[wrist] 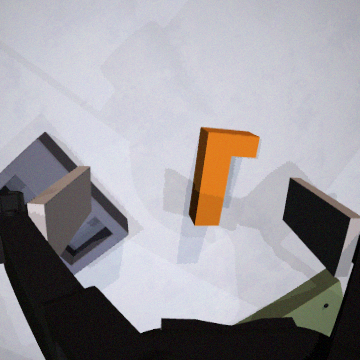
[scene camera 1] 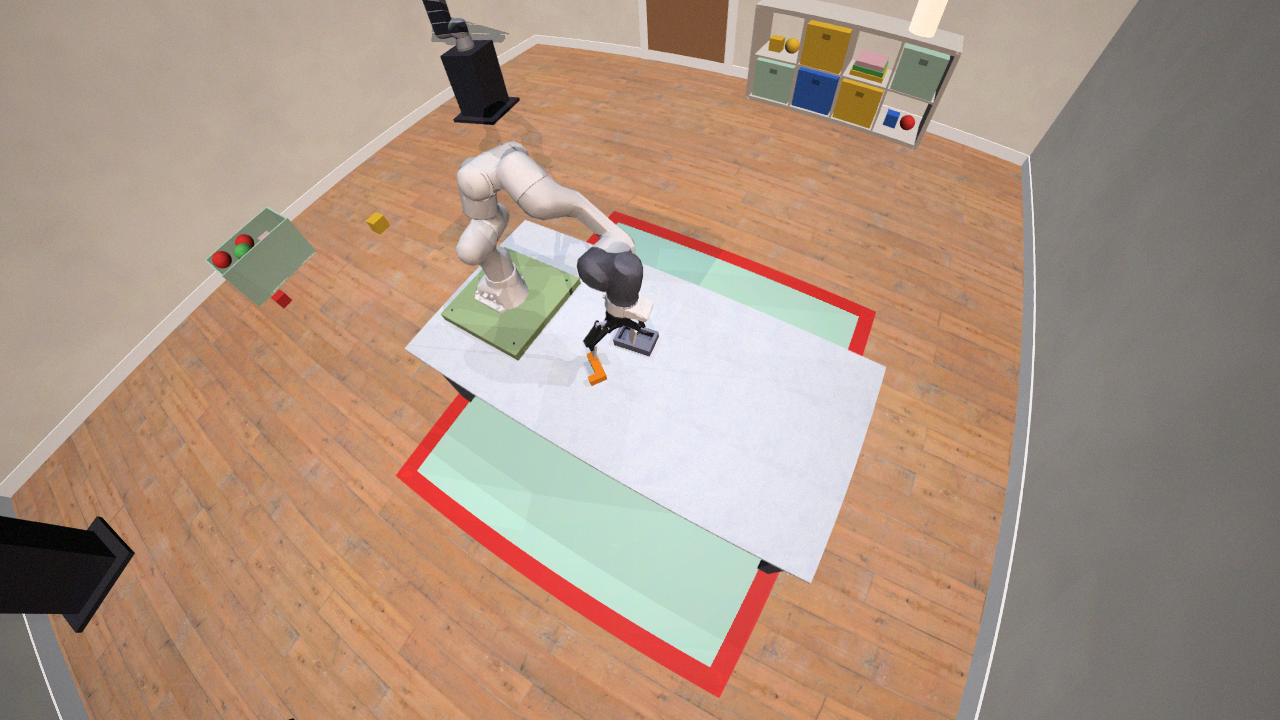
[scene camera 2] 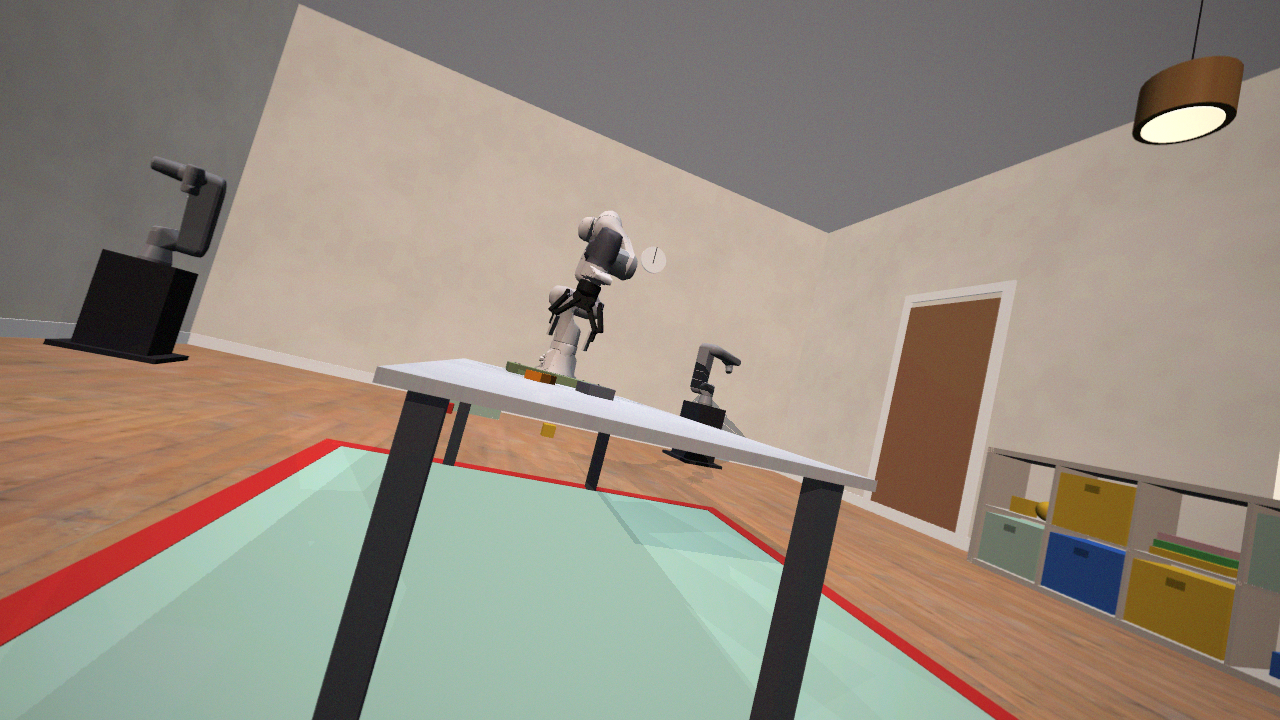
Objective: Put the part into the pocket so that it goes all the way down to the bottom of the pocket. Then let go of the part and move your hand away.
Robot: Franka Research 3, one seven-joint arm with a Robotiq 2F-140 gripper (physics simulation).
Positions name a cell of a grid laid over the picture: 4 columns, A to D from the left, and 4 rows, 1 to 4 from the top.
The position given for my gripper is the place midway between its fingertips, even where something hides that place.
Observation:
My gripper (scene camera 2: B2) is open and holds nothing. Also in view: an orange L-shaped block (wrist: C2). Further things: a grey pocket block (scene camera 1: C2).
My gripper is seen too in the wrist view (wrist: C3) and in scene camera 1 (scene camera 1: B2). The grey pocket block also shows in the wrist view (wrist: B3).

